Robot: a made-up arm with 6 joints.
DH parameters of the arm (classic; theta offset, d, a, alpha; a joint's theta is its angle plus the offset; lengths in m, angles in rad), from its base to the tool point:
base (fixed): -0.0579 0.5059 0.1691 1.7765
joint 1: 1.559 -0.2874 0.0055 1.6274
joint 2: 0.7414 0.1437 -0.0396 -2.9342
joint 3: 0 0.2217 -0.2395 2.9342
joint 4: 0.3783 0 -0.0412 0
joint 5: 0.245 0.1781 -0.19 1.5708
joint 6: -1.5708 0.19 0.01 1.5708
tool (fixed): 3.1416 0 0 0
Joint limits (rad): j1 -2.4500..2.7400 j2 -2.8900..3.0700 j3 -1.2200..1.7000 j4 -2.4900..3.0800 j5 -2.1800..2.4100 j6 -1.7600..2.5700
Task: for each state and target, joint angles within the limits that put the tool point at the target. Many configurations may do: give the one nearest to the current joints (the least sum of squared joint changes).
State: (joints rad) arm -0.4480 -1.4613 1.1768 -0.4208 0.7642 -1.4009
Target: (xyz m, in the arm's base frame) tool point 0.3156 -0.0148 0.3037
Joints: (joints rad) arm -0.3044 -1.4703 1.2422 -0.4320 0.7550 -1.4096
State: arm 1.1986 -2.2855 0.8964 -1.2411 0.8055 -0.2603
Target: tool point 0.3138 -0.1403 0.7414
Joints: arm 0.2315 -2.2510 1.1538 -1.0933 0.9874 -0.2619
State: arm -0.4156 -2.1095 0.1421 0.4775 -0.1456 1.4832
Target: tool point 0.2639 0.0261 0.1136
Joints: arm -0.0828 -1.7418 0.0727 0.0542 -0.5849 1.5000
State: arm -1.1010 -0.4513 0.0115 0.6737 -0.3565 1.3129
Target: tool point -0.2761 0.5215 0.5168
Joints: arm -1.5806 -0.5644 0.1285 0.2014 -0.7911 1.3010
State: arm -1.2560 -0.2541 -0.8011 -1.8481 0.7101 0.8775
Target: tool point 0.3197 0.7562 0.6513
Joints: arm -1.7223 0.2625 -0.8087 -1.7323 0.6777 0.9008
